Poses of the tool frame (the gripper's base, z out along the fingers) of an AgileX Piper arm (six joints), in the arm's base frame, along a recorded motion.
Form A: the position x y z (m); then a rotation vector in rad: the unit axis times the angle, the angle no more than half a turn.
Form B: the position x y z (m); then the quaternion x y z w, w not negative. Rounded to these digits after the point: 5 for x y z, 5 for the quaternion.
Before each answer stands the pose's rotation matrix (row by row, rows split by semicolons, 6 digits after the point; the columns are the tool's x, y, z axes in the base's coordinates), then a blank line. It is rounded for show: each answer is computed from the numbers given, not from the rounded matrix.
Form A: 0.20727, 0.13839, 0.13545, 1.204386, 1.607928, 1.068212
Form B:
-0.186011 0.258631 0.947898; 0.974045 0.175182 0.143344; -0.128981 0.949959 -0.284504

0.20727, 0.13839, 0.13545, 0.48045, 0.64142, 0.42612, 0.41972
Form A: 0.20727, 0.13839, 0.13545, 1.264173, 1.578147, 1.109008
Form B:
-0.168819 0.270167 0.947898; 0.983367 0.111543 0.143344; -0.067004 0.956330 -0.284504

0.20727, 0.13839, 0.13545, 0.50103, 0.62547, 0.43954, 0.40565
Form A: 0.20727, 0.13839, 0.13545, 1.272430, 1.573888, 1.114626
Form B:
-0.166381 0.271675 0.947898; 0.984331 0.102689 0.143345; -0.058395 0.956895 -0.284504

0.20727, 0.13839, 0.13545, 0.50384, 0.62321, 0.44136, 0.40367
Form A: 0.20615, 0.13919, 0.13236, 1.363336, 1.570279, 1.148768
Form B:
-0.154111 0.317527 0.935642; 0.987864 0.030979 0.152200; 0.019342 0.947743 -0.318448

0.20615, 0.13919, 0.13236, 0.53230, 0.61309, 0.44852, 0.37364
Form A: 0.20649, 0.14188, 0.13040, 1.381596, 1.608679, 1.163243
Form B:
-0.178869 0.346631 0.920789; 0.983031 0.024253 0.181829; 0.040696 0.937688 -0.345088

0.20649, 0.14188, 0.13040, 0.53431, 0.62214, 0.44987, 0.35366
